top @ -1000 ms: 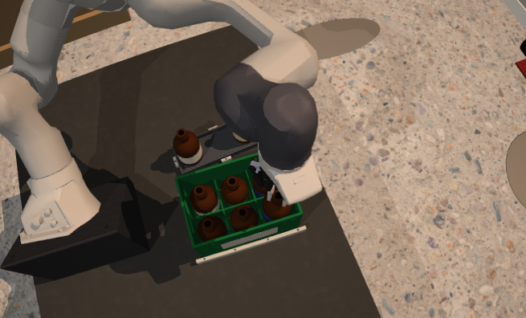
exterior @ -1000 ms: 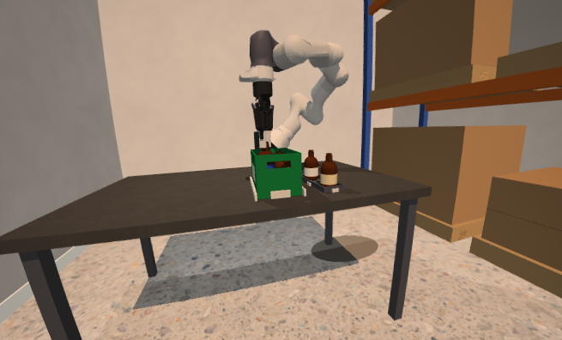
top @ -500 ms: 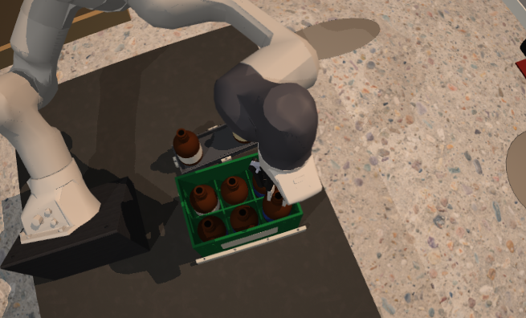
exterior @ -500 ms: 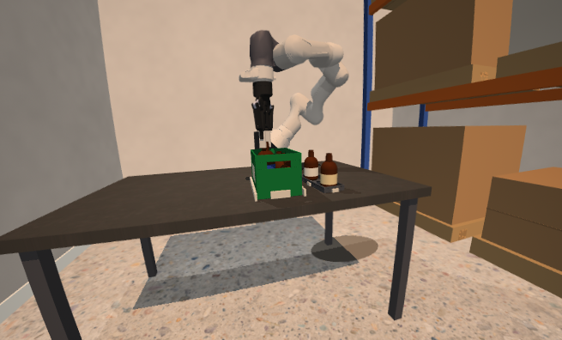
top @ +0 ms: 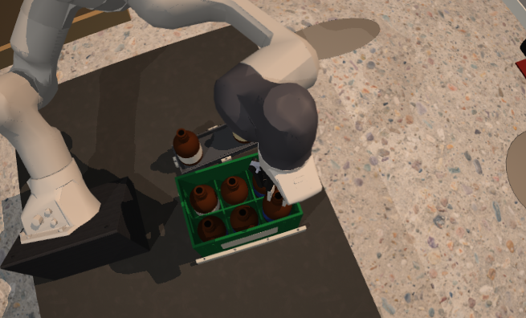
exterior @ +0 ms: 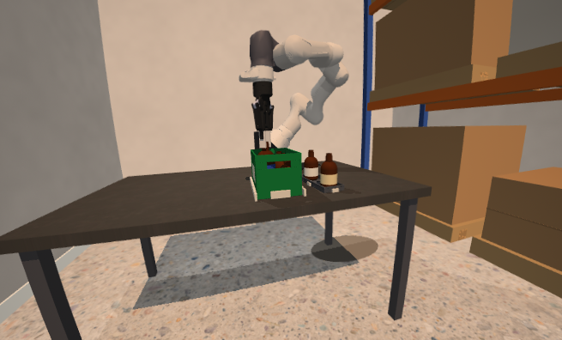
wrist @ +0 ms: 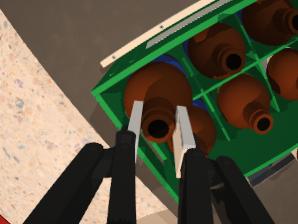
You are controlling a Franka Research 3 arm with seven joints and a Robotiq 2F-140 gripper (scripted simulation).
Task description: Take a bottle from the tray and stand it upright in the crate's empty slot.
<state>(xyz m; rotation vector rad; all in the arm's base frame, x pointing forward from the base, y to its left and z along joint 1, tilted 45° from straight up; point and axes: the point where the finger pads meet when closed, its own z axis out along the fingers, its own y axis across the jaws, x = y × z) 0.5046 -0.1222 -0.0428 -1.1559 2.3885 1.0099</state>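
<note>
My hand is 15 cm above the green crate, 9 cm past it and 4 cm to the right of it. Round my hand: dark tray 27 cm to the left, 22 cm below, 9 cm behind.
</note>
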